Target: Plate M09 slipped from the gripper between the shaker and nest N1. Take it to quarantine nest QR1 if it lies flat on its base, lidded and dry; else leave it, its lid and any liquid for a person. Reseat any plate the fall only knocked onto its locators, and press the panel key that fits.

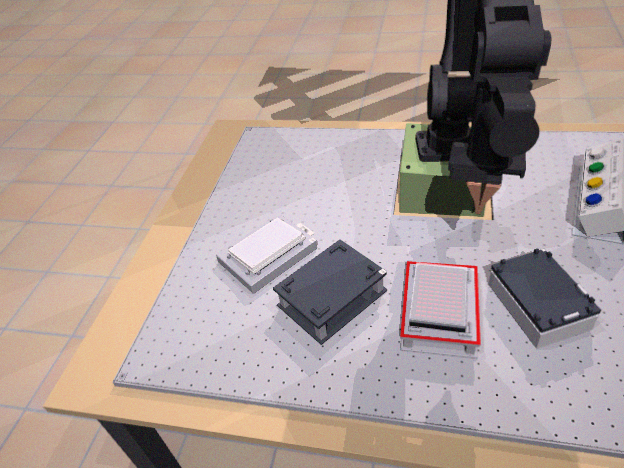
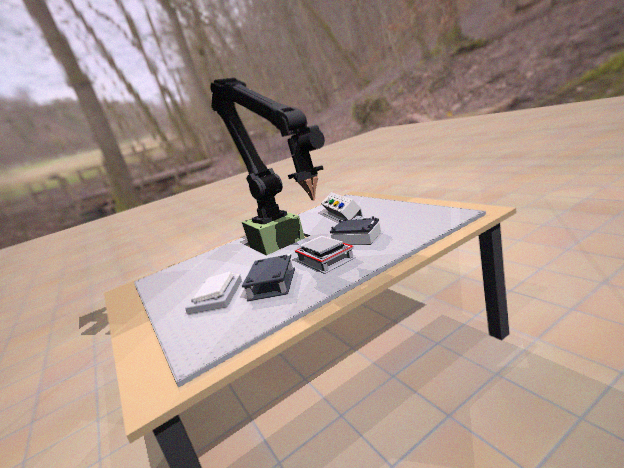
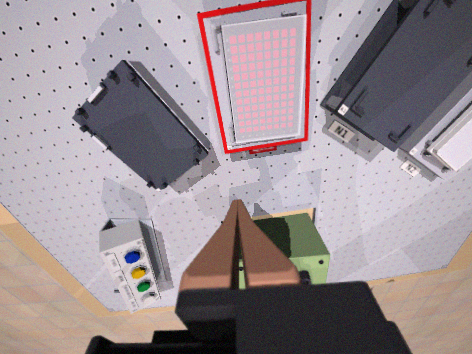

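Seen in the pictures: gripper, fingertip midpoint: (image 1: 477, 212) (image 2: 313, 200) (image 3: 237, 205); arm's base, origin of the base link: (image 1: 446, 148) (image 2: 270, 218).
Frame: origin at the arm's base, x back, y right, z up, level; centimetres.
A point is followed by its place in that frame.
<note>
A plate (image 1: 439, 294) @(z -3.4, x -35.8, y 6.5 cm) (image 2: 322, 245) @(z -3.3, x -37.4, y 7.7 cm) (image 3: 265, 80) @(z -3.4, x -36.0, y 6.5 cm) with rows of pink wells lies flat, base down, inside the red-rimmed nest QR1 (image 1: 478, 302) @(z -5.3, x -36.3, y 0.2 cm) (image 3: 308, 70) @(z -5.4, x -35.2, y 12.1 cm). Its M09 marking is not legible. Dark nest N1 (image 1: 330, 282) @(z -4.1, x -31.4, y 24.5 cm) (image 2: 269, 269) @(z -4.1, x -31.8, y 24.7 cm) (image 3: 410, 75) @(z -4.1, x -31.1, y 23.8 cm) holds no plate. A white plate (image 1: 267, 244) @(z -5.0, x -20.2, y 36.8 cm) (image 2: 214, 287) @(z -5.0, x -22.2, y 38.4 cm) (image 3: 457, 142) @(z -4.9, x -18.5, y 33.4 cm) sits on grey nest N2 (image 1: 282, 270) @(z -8.6, x -23.9, y 34.1 cm) (image 2: 206, 306) @(z -7.8, x -24.7, y 43.3 cm) and looks level. The shaker (image 1: 544, 287) @(z -3.9, x -35.0, y -10.3 cm) (image 2: 355, 225) @(z -3.9, x -35.8, y -9.7 cm) (image 3: 145, 125) @(z -3.9, x -35.9, y -9.0 cm) has a bare dark top. My gripper (image 1: 479, 212) @(z 8.6, x -29.6, y 0.5 cm) (image 2: 314, 199) @(z 8.6, x -29.6, y 0.5 cm) (image 3: 237, 205) @(z 8.6, x -29.6, y 0.5 cm) is shut and empty, high beside the arm's base. No liquid shows.
The key panel (image 1: 602, 221) @(z -4.8, x -19.6, y -24.9 cm) (image 3: 120, 237) @(z -4.4, x -19.6, y -24.9 cm) stands past the shaker, with white, green, yellow and blue keys; its lettering is too small to read. The green base block (image 1: 418, 196) @(z -5.9, x -7.9, y 6.5 cm) (image 2: 272, 236) @(z -4.3, x -7.9, y 6.1 cm) (image 3: 300, 230) @(z -5.9, x -7.7, y 7.1 cm) stands at the back edge, behind QR1.
</note>
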